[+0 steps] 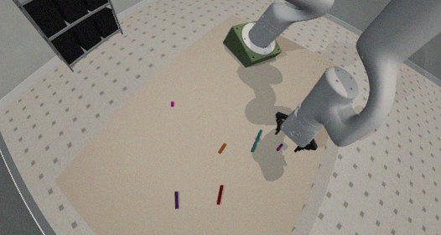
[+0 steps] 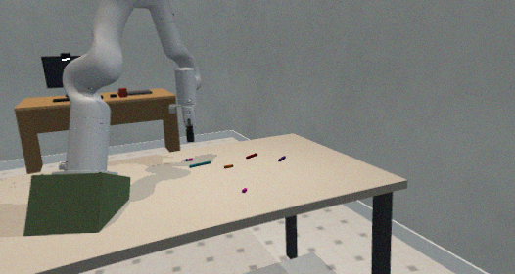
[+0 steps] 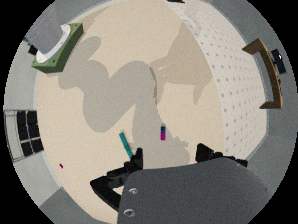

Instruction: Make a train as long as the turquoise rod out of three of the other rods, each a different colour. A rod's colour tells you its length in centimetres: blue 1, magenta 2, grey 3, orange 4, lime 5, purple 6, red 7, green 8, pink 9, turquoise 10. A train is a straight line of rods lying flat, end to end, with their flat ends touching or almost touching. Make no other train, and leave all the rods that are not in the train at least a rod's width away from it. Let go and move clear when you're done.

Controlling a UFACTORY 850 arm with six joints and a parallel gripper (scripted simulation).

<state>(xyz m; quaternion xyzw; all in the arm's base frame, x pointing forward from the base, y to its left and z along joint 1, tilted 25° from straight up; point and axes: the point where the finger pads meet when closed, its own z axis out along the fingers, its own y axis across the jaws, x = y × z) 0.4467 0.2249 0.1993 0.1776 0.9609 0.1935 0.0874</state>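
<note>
My hand is 250 mm short of the red rod, 120 mm to the left of it and 110 mm above it. The rest, counted from my hand: turquoise rod (110 mm below, 90 mm to the right); then orange rod (200 mm to the right, 110 mm below, 100 mm ahead); then blue rod (110 mm below, 20 mm behind, 10 mm to the left).
</note>
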